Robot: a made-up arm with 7 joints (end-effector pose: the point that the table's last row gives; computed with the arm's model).
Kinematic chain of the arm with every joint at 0, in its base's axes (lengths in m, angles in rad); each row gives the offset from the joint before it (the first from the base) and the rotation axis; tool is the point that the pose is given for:
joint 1: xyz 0 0 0.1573 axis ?
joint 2: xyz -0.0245 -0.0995 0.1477 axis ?
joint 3: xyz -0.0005 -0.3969 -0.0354 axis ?
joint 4: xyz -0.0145 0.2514 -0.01 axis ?
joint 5: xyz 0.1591 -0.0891 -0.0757 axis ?
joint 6: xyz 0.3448 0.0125 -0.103 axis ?
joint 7: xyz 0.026 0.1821 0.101 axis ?
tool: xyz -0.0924 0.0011 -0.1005
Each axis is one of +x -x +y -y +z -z.
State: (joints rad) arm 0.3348 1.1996 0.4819 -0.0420 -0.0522 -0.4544 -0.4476
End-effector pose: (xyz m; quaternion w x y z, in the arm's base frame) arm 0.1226 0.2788 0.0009 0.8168 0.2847 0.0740 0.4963
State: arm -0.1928 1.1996 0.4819 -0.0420 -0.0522 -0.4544 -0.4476
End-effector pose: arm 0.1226 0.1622 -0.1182 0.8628 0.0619 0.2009 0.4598
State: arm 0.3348 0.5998 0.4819 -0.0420 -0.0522 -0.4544 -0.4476
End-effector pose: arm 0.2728 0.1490 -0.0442 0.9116 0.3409 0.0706 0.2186
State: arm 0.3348 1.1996 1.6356 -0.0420 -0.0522 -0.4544 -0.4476
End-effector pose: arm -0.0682 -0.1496 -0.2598 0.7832 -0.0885 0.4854 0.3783
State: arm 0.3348 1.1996 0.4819 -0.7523 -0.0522 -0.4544 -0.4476
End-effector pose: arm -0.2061 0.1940 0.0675 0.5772 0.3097 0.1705 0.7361
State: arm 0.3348 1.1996 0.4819 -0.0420 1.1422 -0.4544 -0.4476
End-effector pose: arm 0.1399 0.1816 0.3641 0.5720 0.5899 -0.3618 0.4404
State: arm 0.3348 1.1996 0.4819 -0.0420 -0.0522 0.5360 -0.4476
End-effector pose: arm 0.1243 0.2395 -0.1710 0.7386 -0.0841 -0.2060 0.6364
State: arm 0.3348 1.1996 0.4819 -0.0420 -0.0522 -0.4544 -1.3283
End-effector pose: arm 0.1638 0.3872 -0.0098 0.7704 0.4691 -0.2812 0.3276
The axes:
joint 1: +x
joint 2: +z
joint 3: +y
joint 4: -z
joint 5: -y
joint 6: -x
joint 7: +y

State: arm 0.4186 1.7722 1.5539 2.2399 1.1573 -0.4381 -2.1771
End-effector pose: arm 0.3161 0.2232 0.5714 0.2568 -0.0089 0.8566 -0.4475
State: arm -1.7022 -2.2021 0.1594 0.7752 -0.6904 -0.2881 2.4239
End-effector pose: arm -0.6600 -0.1241 0.2706 0.7804 0.6237 0.0205 0.0396
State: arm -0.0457 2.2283 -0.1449 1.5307 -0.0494 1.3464 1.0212
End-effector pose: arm 0.3064 0.3202 -0.0791 0.7446 -0.6299 0.2206 -0.0091
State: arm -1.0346 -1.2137 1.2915 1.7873 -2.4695 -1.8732 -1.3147
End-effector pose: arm -0.1592 0.2385 -0.0651 0.8446 -0.1557 -0.1565 0.4878
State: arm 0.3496 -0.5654 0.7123 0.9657 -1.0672 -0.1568 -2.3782
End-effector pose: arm -0.3565 -0.2364 -0.4343 0.7642 -0.3564 -0.0458 -0.5355
